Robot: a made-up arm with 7 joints. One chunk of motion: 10 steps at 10 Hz.
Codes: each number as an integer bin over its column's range. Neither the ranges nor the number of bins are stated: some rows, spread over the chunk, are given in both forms.
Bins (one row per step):
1: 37 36 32 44 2 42
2: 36 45 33 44 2 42
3: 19 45 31 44 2 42
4: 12 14 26 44 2 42
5: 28 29 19 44 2 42
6: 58 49 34 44 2 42
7: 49 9 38 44 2 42
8: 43 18 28 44 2 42
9: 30 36 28 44 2 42
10: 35 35 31 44 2 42
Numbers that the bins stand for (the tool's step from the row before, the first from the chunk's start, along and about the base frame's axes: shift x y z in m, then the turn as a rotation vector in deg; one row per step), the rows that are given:
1: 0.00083 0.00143 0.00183 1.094 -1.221 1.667
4: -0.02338 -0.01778 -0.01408 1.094 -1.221 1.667
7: 0.01244 -0.02214 0.01773 1.094 -1.221 1.667
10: -0.00111 0.00056 -0.00083 1.094 -1.221 1.667
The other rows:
2: -0.00014 0.00929 0.00448 1.094 -1.221 1.667
3: -0.01660 0.00929 -0.00083 1.094 -1.221 1.667
5: -0.00789 -0.00468 -0.03263 1.094 -1.221 1.667
6: 0.02116 0.01278 0.00713 1.094 -1.221 1.667
8: 0.00663 -0.01429 -0.00878 1.094 -1.221 1.667
9: -0.00595 0.00143 -0.00878 1.094 -1.221 1.667

